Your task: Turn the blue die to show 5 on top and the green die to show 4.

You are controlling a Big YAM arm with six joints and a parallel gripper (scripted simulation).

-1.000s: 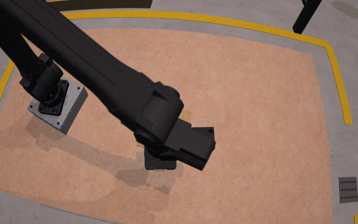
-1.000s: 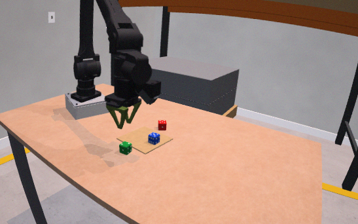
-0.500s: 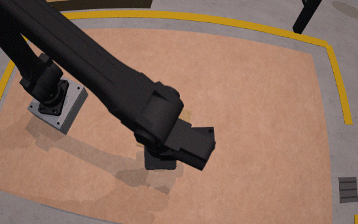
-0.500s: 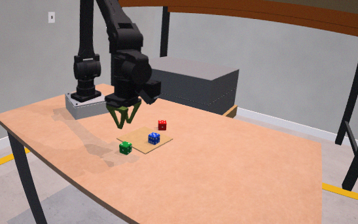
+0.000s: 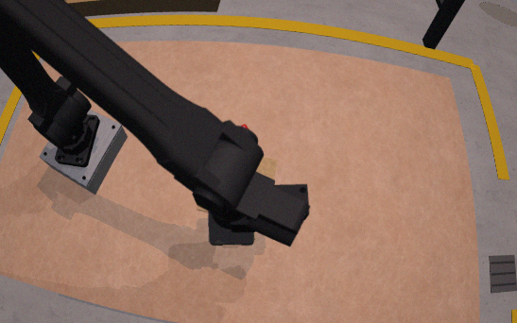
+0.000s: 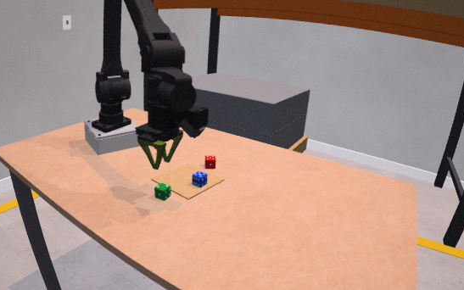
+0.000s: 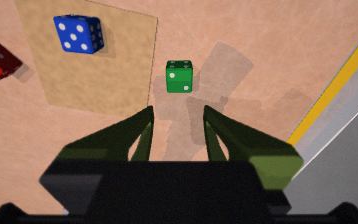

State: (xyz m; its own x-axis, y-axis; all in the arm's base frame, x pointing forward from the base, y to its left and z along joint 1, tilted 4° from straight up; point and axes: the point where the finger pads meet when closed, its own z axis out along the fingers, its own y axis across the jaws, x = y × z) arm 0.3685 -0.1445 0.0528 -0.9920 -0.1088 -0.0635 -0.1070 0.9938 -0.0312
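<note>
My hand is 8 cm above the green die. Round my hand: tan mat: 11 cm to the left, 9 cm below; red die: 21 cm to the left, 8 cm below; blue die: 4 cm ahead, 10 cm to the left, 7 cm below.
</note>
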